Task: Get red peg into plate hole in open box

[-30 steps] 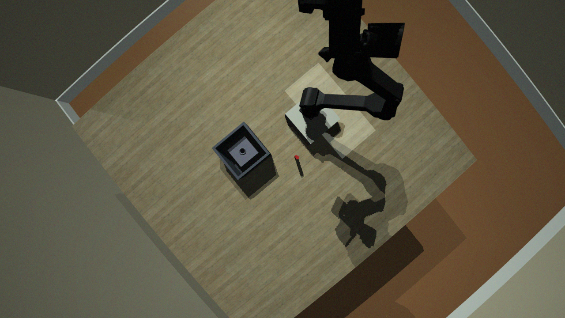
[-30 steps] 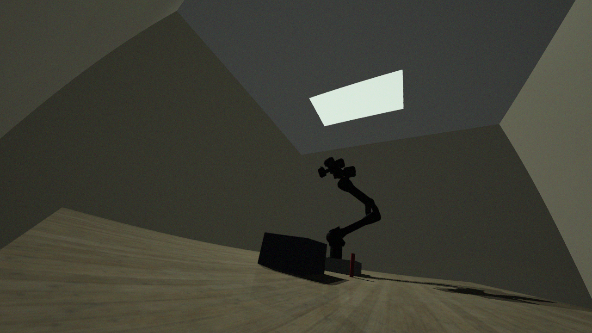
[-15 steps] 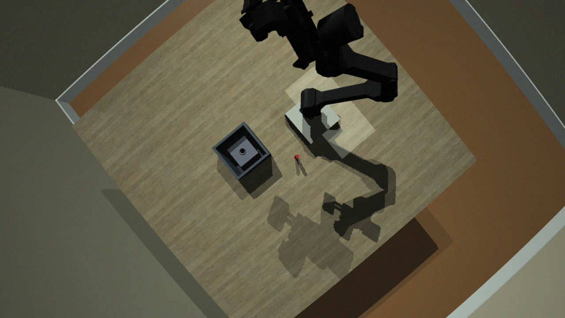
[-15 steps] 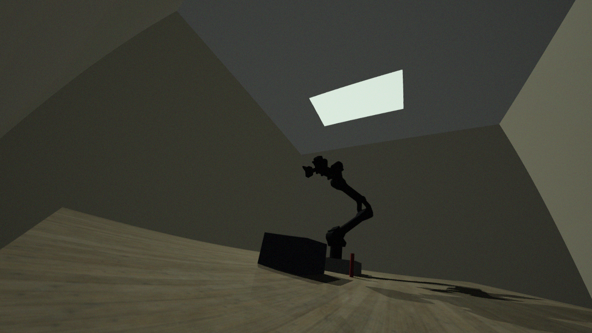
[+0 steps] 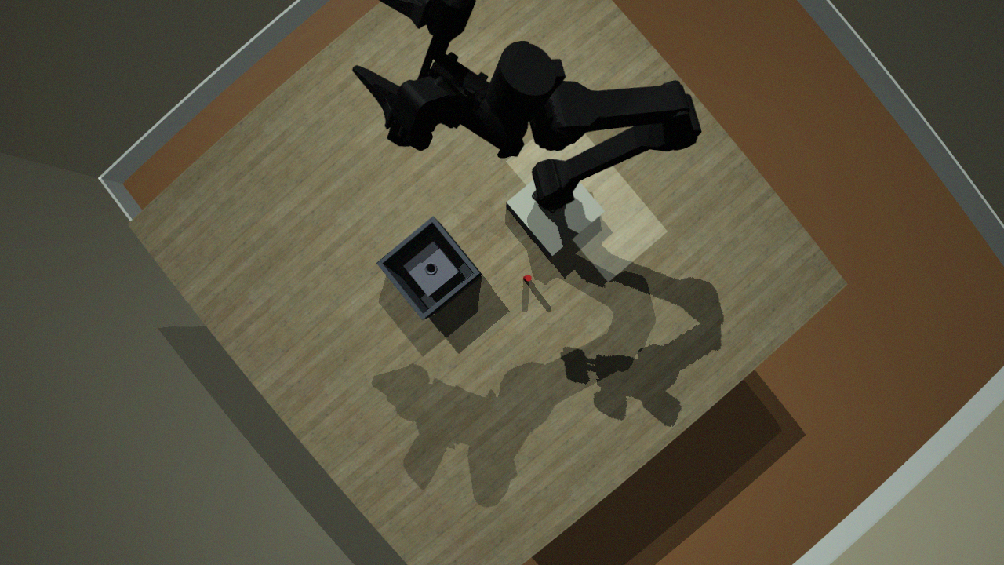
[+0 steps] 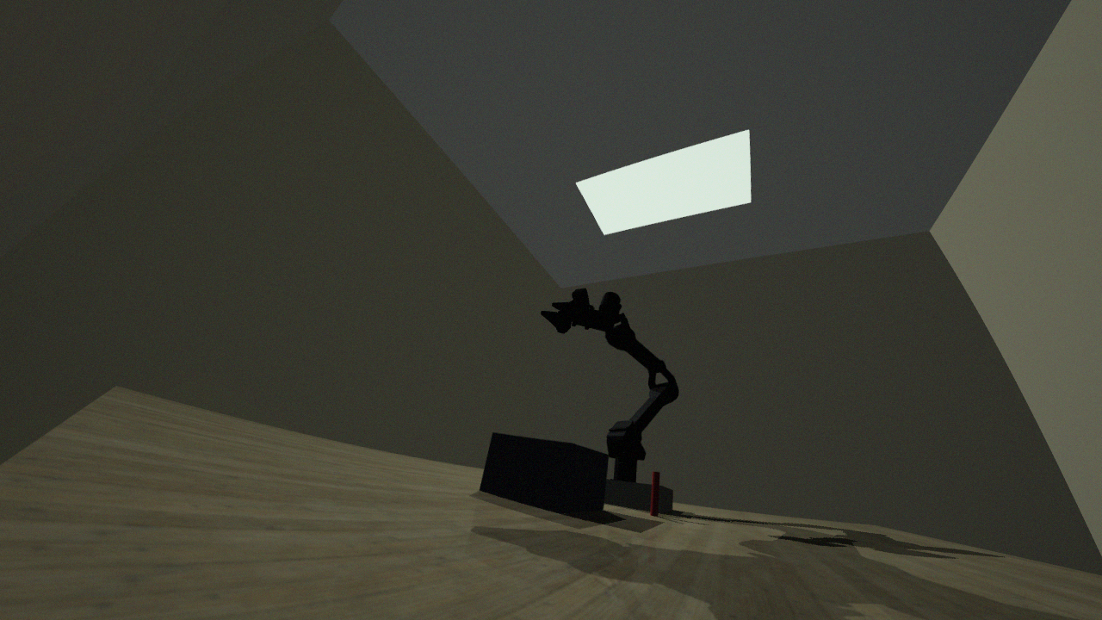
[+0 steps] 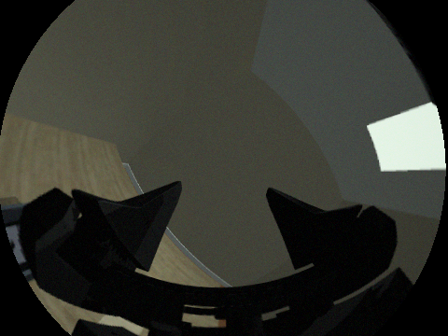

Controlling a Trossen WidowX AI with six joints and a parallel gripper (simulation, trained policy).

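The red peg lies 47 cm below my gripper tip, 34 cm to the left of it and 8 cm ahead of it. The rest, counted from my gripper tip: grey plate 46 cm below, 20 cm ahead, 16 cm to the left; then dark box 48 cm below, 20 cm ahead, 16 cm to the left.
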